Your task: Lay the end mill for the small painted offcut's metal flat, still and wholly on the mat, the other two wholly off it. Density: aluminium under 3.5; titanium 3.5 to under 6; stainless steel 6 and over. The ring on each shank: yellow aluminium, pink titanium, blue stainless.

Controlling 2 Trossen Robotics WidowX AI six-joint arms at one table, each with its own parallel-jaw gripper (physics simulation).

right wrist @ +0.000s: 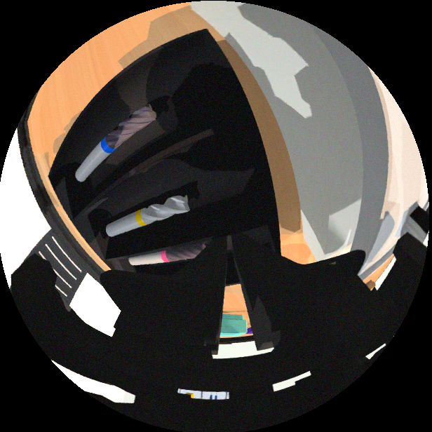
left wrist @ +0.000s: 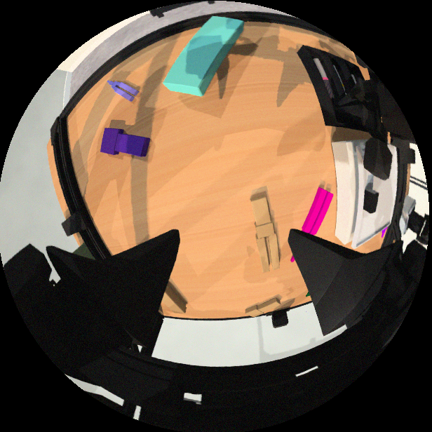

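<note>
Three end mills lie in separate grooves of a black rack (left wrist: 323, 107) (right wrist: 192, 50). The blue-ringed mill (right wrist: 106, 145) is furthest up in the right wrist view, the yellow-ringed mill (right wrist: 140, 218) is in the middle, and the pink-ringed mill (right wrist: 164, 256) is nearest my fingers. The pink-ringed mill (left wrist: 323, 72) also shows in the left wrist view. My right gripper (right wrist: 228, 236) is shut and empty over the rack's near part, its fingertips dark against it. My left gripper (left wrist: 236, 235) is open and empty above the table. I cannot identify the mat or the painted offcut with certainty.
A turquoise block (left wrist: 204, 57), a purple block (left wrist: 125, 142) and a small lavender piece (left wrist: 123, 90) lie on the table (left wrist: 200, 175). A tan jointed piece (left wrist: 265, 230) and a magenta piece (left wrist: 317, 210) lie near the left fingertips. A white box-like object (left wrist: 344, 200) stands beside the rack.
</note>
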